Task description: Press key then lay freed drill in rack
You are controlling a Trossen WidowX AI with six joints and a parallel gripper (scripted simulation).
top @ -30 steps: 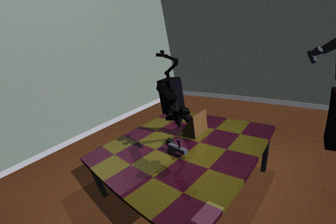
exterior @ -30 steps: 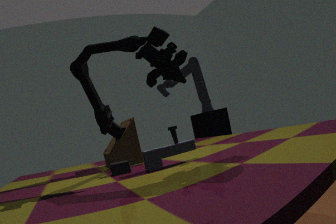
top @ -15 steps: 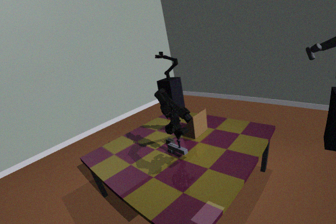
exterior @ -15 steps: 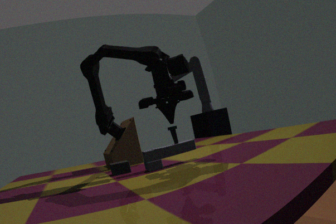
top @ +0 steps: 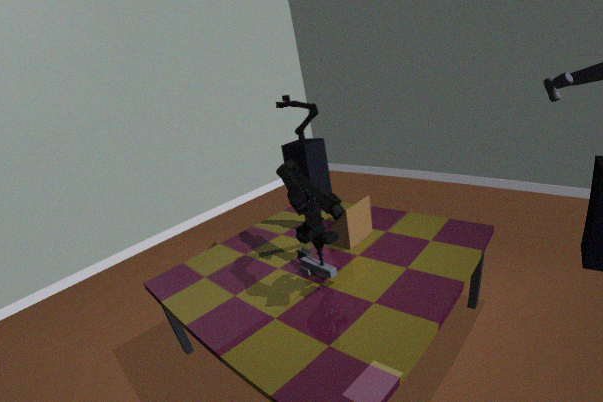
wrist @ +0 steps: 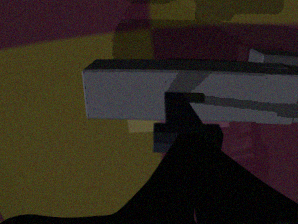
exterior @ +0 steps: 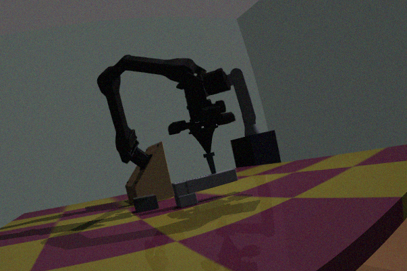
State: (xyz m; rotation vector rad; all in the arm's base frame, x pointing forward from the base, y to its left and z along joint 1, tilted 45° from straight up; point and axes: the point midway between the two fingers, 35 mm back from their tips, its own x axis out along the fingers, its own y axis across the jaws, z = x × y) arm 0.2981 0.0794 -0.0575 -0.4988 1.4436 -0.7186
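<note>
The dark key is 3 cm below my gripper tip. The rest, counted from my gripper tip: dark box: 19 cm to the right, 11 cm below, 10 cm behind.
</note>
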